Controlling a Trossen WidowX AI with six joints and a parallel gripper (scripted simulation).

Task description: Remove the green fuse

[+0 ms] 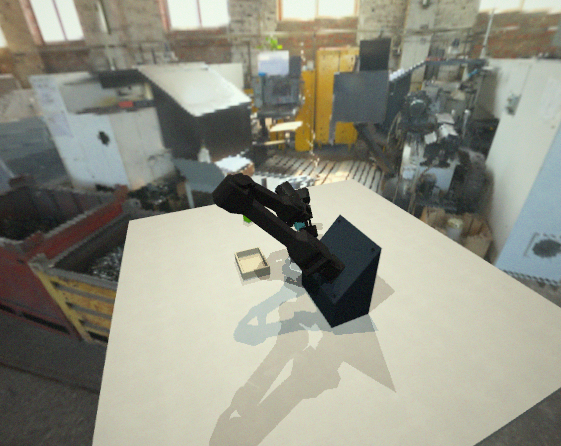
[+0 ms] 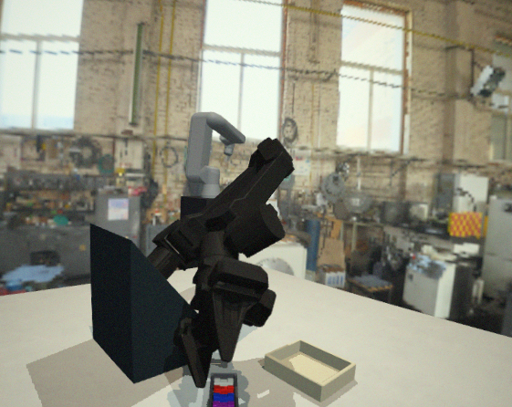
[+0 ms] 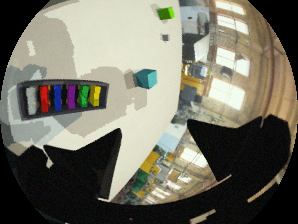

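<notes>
Now: gripper tip 3 cm past the green fuse, 4 cm to the right of it and 10 cm above it. Also, from my gripper tip: tray (4 cm behind, 26 cm to the left, 12 cm below).
</notes>
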